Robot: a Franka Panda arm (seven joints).
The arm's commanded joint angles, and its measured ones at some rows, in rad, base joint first. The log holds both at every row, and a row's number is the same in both.
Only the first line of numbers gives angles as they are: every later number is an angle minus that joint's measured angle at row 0.
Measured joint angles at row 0: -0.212, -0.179, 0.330, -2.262, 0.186, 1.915, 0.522
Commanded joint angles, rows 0 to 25: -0.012, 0.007, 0.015, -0.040, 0.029, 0.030, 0.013; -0.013, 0.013, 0.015, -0.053, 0.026, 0.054, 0.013; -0.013, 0.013, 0.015, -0.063, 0.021, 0.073, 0.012; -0.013, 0.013, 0.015, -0.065, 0.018, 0.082, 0.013; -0.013, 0.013, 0.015, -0.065, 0.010, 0.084, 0.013; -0.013, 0.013, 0.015, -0.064, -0.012, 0.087, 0.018; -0.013, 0.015, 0.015, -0.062, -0.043, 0.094, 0.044; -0.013, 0.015, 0.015, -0.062, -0.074, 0.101, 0.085; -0.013, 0.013, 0.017, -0.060, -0.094, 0.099, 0.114; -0.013, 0.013, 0.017, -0.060, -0.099, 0.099, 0.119; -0.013, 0.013, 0.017, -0.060, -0.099, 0.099, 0.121; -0.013, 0.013, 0.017, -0.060, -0.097, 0.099, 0.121; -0.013, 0.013, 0.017, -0.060, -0.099, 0.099, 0.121; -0.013, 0.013, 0.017, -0.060, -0.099, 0.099, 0.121; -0.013, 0.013, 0.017, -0.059, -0.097, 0.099, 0.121; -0.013, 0.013, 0.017, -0.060, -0.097, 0.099, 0.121; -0.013, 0.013, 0.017, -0.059, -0.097, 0.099, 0.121; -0.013, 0.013, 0.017, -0.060, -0.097, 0.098, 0.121; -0.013, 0.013, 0.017, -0.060, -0.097, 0.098, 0.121; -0.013, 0.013, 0.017, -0.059, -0.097, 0.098, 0.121; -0.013, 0.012, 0.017, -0.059, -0.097, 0.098, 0.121; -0.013, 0.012, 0.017, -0.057, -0.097, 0.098, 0.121; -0.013, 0.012, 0.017, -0.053, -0.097, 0.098, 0.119; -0.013, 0.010, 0.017, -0.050, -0.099, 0.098, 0.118; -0.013, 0.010, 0.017, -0.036, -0.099, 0.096, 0.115; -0.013, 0.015, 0.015, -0.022, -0.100, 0.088, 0.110
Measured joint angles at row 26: -0.009, 0.016, 0.003, -0.041, -0.092, 0.079, 0.100
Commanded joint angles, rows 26 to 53: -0.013, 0.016, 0.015, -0.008, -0.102, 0.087, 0.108; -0.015, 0.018, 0.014, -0.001, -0.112, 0.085, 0.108; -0.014, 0.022, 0.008, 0.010, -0.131, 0.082, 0.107; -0.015, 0.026, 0.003, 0.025, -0.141, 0.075, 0.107; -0.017, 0.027, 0.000, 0.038, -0.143, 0.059, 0.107; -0.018, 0.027, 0.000, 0.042, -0.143, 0.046, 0.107; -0.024, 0.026, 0.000, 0.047, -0.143, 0.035, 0.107; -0.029, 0.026, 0.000, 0.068, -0.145, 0.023, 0.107; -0.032, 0.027, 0.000, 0.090, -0.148, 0.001, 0.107; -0.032, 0.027, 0.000, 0.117, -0.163, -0.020, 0.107; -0.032, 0.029, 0.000, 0.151, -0.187, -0.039, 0.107; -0.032, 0.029, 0.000, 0.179, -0.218, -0.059, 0.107; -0.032, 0.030, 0.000, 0.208, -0.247, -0.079, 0.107; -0.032, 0.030, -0.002, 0.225, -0.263, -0.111, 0.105; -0.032, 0.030, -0.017, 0.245, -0.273, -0.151, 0.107; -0.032, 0.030, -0.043, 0.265, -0.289, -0.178, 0.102; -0.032, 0.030, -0.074, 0.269, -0.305, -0.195, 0.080; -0.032, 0.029, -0.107, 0.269, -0.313, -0.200, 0.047; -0.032, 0.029, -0.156, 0.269, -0.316, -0.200, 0.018; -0.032, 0.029, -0.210, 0.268, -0.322, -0.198, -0.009; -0.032, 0.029, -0.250, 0.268, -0.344, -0.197, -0.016; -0.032, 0.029, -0.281, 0.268, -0.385, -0.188, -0.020; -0.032, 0.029, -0.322, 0.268, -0.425, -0.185, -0.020; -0.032, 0.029, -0.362, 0.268, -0.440, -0.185, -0.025; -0.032, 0.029, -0.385, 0.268, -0.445, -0.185, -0.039; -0.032, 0.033, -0.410, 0.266, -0.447, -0.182, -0.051; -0.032, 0.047, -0.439, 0.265, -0.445, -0.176, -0.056; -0.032, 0.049, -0.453, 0.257, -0.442, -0.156, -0.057
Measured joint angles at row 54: -0.038, 0.025, -0.409, 0.251, -0.428, -0.176, -0.045
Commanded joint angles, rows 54 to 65: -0.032, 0.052, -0.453, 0.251, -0.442, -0.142, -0.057; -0.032, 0.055, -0.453, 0.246, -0.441, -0.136, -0.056; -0.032, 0.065, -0.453, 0.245, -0.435, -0.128, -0.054; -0.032, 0.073, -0.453, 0.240, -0.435, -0.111, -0.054; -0.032, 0.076, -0.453, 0.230, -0.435, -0.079, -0.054; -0.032, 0.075, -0.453, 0.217, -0.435, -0.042, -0.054; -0.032, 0.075, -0.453, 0.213, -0.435, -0.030, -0.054; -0.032, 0.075, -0.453, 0.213, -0.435, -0.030, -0.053; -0.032, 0.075, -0.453, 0.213, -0.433, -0.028, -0.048; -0.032, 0.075, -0.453, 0.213, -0.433, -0.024, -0.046; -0.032, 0.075, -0.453, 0.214, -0.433, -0.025, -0.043; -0.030, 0.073, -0.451, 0.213, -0.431, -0.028, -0.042
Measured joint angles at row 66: -0.032, 0.090, -0.456, 0.223, -0.428, -0.039, -0.056
